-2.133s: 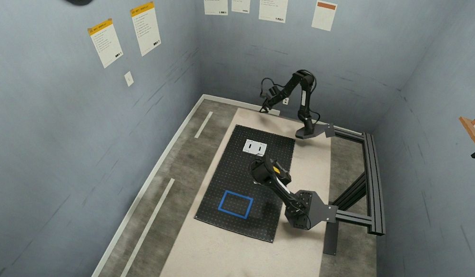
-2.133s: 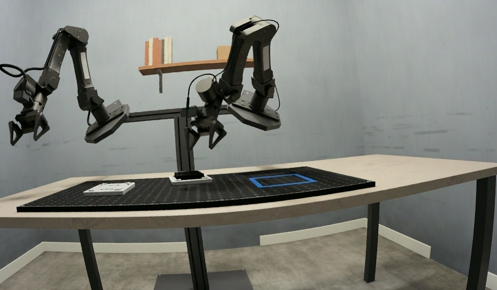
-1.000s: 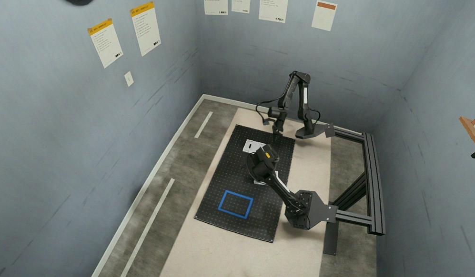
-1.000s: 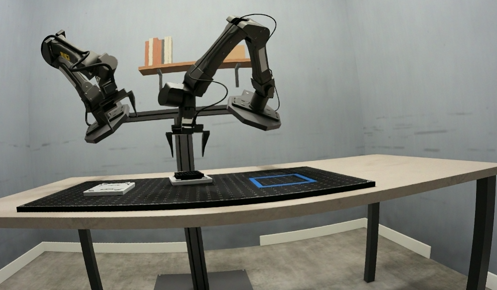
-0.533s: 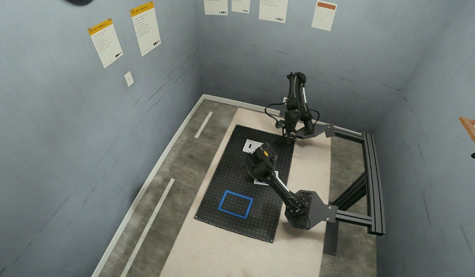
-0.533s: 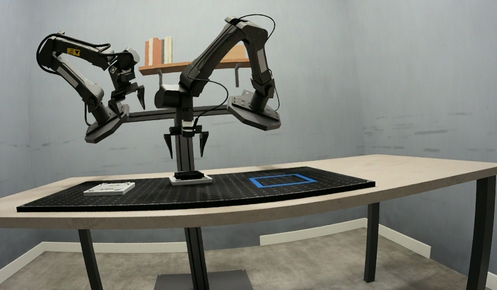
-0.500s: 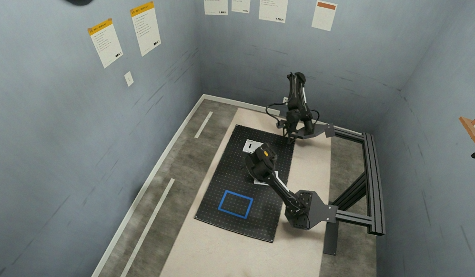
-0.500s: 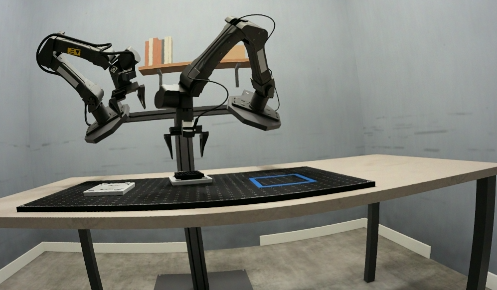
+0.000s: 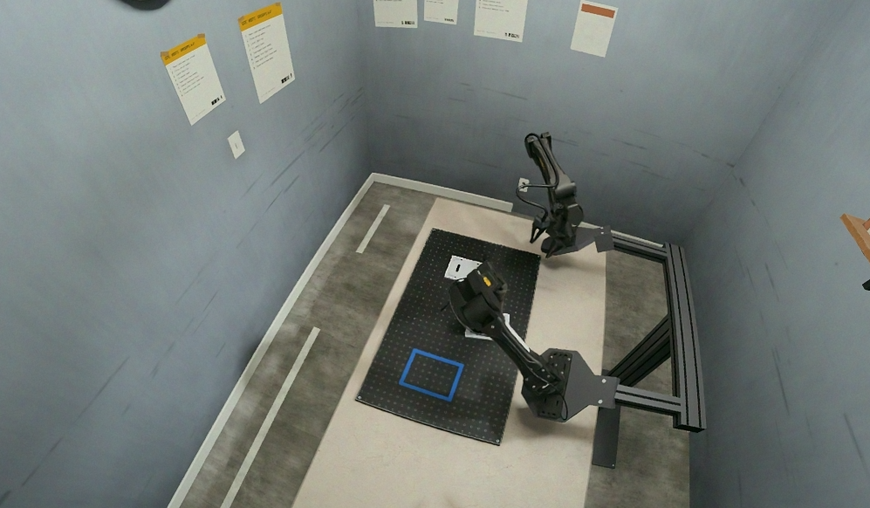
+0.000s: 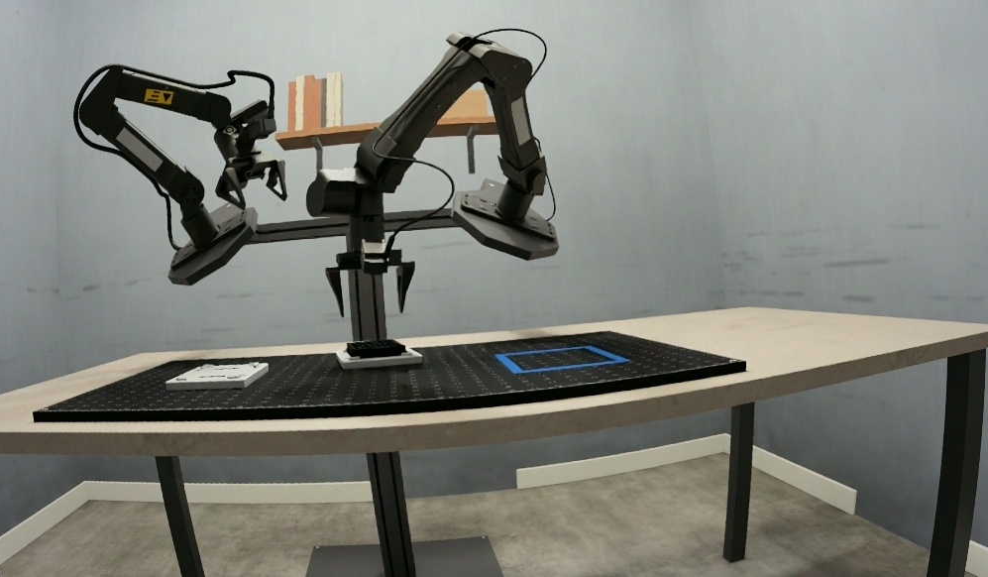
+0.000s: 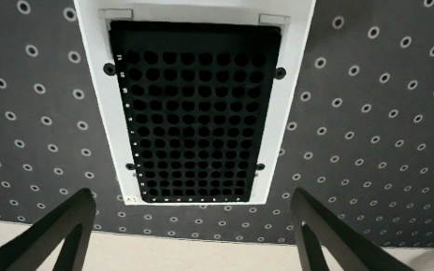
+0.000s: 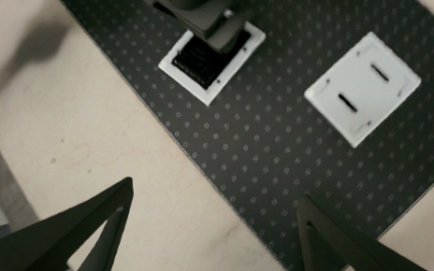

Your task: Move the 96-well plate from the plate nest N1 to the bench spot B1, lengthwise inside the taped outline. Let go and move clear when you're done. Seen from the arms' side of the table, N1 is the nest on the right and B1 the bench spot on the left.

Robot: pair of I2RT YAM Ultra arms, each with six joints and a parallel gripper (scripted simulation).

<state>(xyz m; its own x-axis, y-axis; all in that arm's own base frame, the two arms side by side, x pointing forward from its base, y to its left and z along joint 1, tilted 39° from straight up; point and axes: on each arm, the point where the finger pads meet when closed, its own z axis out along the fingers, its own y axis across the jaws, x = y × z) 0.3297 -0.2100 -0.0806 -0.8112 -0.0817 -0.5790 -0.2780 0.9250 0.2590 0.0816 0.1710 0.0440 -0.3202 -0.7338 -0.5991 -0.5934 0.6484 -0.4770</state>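
My left hand is 6 cm above the black 96-well plate.
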